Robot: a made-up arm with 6 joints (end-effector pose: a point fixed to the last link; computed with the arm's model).
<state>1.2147 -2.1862 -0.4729 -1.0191 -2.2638 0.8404</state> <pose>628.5 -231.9 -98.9 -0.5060 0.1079 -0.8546 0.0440</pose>
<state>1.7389 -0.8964 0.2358 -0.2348 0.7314 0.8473</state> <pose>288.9 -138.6 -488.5 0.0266 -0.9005 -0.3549 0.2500</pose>
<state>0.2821 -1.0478 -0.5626 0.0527 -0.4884 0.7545</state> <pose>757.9 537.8 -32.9 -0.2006 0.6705 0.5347 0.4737</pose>
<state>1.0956 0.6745 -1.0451 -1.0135 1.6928 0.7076</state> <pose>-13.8 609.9 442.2 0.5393 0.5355 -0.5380 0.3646</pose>
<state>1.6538 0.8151 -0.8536 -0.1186 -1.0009 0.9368</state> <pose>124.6 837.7 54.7 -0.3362 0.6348 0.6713 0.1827</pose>
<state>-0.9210 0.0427 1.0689 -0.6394 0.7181 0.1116</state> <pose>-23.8 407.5 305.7 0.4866 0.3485 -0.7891 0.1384</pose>
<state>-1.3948 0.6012 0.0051 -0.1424 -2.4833 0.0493</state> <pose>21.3 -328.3 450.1 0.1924 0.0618 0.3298 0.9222</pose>
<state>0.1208 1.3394 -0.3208 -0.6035 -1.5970 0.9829</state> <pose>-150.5 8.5 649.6 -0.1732 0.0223 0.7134 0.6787</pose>
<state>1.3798 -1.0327 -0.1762 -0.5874 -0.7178 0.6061</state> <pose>536.7 66.5 -529.8 0.6120 -0.7897 -0.0005 0.0432</pose>
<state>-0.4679 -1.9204 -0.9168 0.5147 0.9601 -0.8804</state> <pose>929.3 136.6 135.8 -0.0118 -0.6098 0.2449 0.7537</pose>
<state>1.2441 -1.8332 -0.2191 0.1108 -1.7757 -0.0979</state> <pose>587.0 -292.3 -48.9 0.4324 -0.7096 0.5559 0.0234</pose>
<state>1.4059 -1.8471 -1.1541 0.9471 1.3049 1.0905</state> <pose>822.1 53.2 -101.5 -0.3899 0.5072 0.7122 0.2891</pose>
